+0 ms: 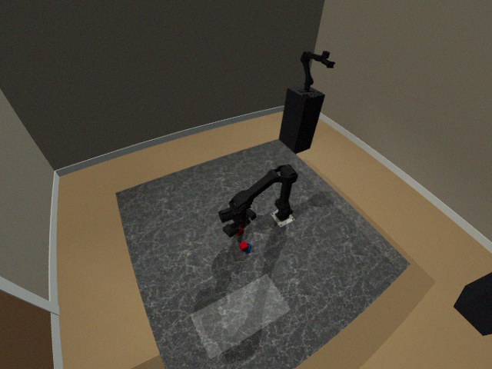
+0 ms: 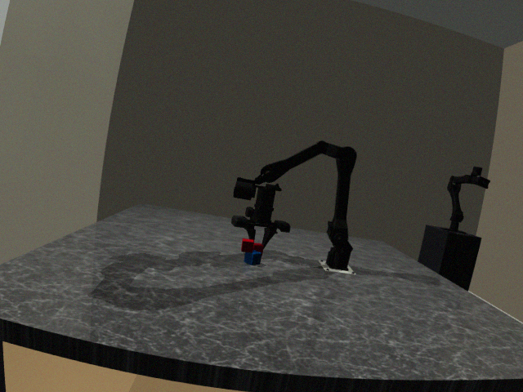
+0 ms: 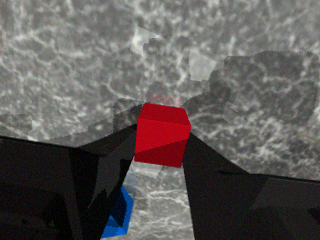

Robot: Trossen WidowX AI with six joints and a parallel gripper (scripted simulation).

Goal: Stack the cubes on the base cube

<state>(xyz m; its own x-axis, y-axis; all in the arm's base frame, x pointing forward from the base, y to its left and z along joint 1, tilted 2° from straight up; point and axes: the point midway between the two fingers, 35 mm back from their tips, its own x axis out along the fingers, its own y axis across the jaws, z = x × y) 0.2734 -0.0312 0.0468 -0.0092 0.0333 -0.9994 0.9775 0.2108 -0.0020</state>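
Right now the blue base cube is 11 cm to the left of my gripper tip and 2 cm ahead of it.
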